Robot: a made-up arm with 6 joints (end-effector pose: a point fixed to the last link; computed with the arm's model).
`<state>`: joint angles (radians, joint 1 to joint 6).
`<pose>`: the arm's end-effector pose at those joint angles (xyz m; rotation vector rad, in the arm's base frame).
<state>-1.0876 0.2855 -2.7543 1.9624 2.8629 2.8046</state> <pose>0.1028 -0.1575 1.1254 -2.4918 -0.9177 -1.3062</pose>
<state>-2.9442 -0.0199 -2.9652 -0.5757 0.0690 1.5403</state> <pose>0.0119 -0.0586 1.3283 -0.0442 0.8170 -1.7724</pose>
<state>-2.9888 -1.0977 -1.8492 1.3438 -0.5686 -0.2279</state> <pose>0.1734 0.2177 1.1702 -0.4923 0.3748 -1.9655</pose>
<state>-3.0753 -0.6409 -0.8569 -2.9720 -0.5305 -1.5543</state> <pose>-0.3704 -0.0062 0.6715 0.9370 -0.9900 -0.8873</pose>
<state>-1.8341 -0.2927 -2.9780 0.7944 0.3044 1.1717</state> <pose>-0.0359 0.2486 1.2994 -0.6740 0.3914 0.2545</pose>
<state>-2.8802 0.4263 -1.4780 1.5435 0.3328 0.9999</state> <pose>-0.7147 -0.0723 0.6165 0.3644 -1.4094 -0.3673</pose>
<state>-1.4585 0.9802 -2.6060 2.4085 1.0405 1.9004</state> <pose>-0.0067 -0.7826 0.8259 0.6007 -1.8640 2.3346</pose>
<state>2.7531 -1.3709 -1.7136 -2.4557 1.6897 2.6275</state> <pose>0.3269 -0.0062 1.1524 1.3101 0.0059 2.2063</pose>
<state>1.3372 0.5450 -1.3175 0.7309 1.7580 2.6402</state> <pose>0.0488 0.5208 0.4242 2.0547 2.1880 -0.5654</pose>
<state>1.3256 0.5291 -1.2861 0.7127 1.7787 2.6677</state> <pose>0.0521 0.5082 0.4206 2.0262 2.1454 -0.6057</pose>
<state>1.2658 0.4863 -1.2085 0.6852 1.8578 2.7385</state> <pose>0.0717 0.4720 0.4173 1.9843 2.0183 -0.7487</pose>
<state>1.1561 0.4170 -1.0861 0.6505 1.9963 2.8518</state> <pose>0.1010 0.4105 0.4181 1.9090 1.8145 -0.9865</pose>
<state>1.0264 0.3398 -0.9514 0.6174 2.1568 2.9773</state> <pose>0.1244 0.3405 0.4259 1.7962 1.6028 -1.2463</pose>
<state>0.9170 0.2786 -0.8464 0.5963 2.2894 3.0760</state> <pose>0.1364 0.2859 0.4373 1.6865 1.4524 -1.4497</pose>
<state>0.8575 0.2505 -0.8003 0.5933 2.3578 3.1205</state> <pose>0.1420 0.2610 0.4454 1.6369 1.3889 -1.5540</pose>
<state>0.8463 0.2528 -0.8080 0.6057 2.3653 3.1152</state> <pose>0.1460 0.2621 0.4480 1.6572 1.3917 -1.5715</pose>
